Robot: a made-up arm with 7 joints.
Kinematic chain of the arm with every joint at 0, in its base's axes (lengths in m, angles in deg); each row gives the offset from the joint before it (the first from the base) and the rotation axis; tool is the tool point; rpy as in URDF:
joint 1: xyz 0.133 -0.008 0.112 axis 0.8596 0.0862 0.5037
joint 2: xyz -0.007 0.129 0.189 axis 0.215 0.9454 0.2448
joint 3: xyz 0 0.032 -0.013 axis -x
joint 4: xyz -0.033 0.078 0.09 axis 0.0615 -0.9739 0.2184
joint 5: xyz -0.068 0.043 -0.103 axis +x
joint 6: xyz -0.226 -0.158 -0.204 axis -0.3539 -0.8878 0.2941
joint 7: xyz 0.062 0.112 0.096 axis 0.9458 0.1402 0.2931
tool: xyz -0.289 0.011 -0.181 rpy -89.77 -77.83 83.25
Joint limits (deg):
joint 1: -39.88..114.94
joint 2: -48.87..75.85
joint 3: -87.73..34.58
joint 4: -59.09..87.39
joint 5: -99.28..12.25
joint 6: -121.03..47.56
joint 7: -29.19..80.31
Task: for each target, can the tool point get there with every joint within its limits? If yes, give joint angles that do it. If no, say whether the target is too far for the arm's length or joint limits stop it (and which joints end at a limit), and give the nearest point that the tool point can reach.
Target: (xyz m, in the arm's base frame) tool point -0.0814 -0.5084 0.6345
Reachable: yes | joints 37.49 28.69 -57.83 -44.68 -16.35 -36.31 3.70
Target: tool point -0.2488 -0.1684 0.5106
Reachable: yes | joints 40.84 -15.57 -40.51 -37.14 -71.92 -81.12 22.02
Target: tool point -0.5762 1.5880 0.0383
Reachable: no: too far | nearest point -0.2918 0.8649 0.1418 | short by 0.784 m
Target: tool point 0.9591 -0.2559 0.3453
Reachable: no: joint limits stop it (at a limit: joint 1, joint 2, joint 4, joint 7) | nearest point 0.8985 -0.2567 0.3323 | short by 0.062 m
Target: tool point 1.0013 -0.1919 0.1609
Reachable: no: joint limits stop it (at a limit: joint 1, joint 2, joint 4, joint 7) | nearest point 0.9116 -0.2027 0.1626 | short by 0.090 m
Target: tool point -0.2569 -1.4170 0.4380
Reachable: no: too far | nearest point -0.0937 -0.9532 0.3525 | short by 0.499 m
